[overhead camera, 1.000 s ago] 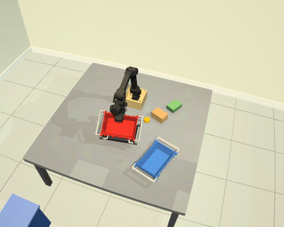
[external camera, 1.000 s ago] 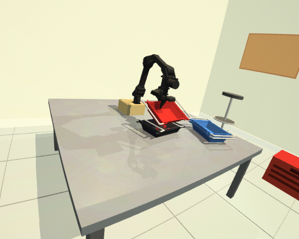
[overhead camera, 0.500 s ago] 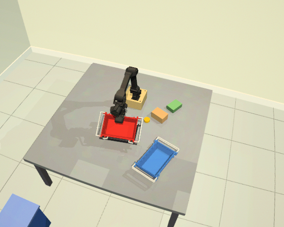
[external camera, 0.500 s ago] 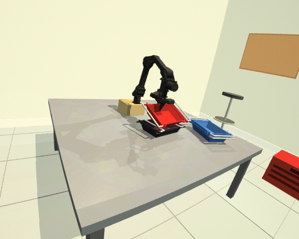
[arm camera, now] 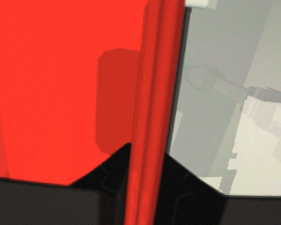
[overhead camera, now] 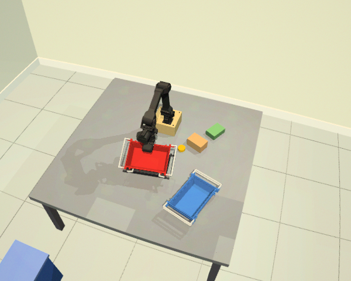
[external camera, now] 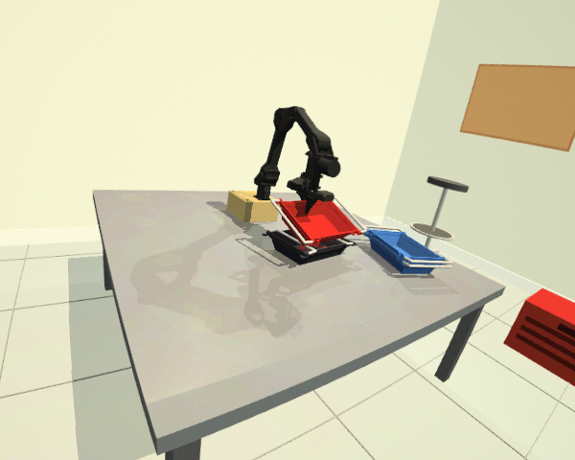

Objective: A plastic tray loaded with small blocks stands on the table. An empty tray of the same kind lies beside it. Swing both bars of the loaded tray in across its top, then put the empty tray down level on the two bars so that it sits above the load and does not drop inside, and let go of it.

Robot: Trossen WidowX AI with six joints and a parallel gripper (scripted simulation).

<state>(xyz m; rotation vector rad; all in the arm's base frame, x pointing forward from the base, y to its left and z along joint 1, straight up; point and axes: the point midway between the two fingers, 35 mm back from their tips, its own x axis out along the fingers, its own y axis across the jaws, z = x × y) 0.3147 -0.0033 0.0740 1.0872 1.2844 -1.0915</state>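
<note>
My gripper tip is 80 mm short of the red tray and 10 mm to the right of it. The rest, counted from my gripper tip: orange block: 250 mm to the left, 240 mm behind, 100 mm below; green block: 400 mm behind, 340 mm to the left, 110 mm below; yellow disc: 170 mm behind, 160 mm to the left, 120 mm below.
</note>
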